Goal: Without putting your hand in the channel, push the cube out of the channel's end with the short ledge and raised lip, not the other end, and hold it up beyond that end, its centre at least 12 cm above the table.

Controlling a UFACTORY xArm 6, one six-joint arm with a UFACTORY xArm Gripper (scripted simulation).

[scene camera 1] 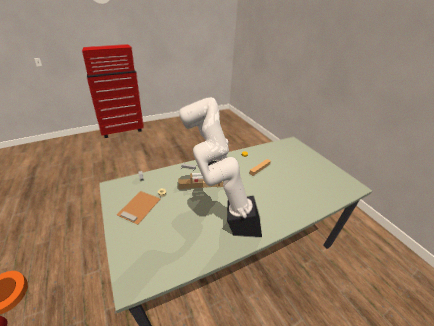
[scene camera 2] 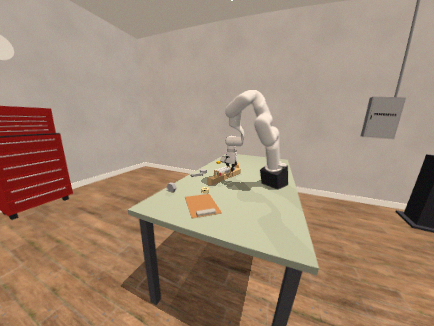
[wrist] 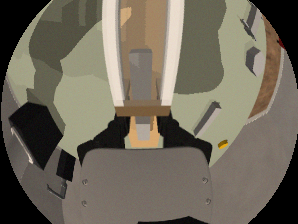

In view: the gripper [wrist: 143, 102] and a wooden channel [wrist: 121, 111].
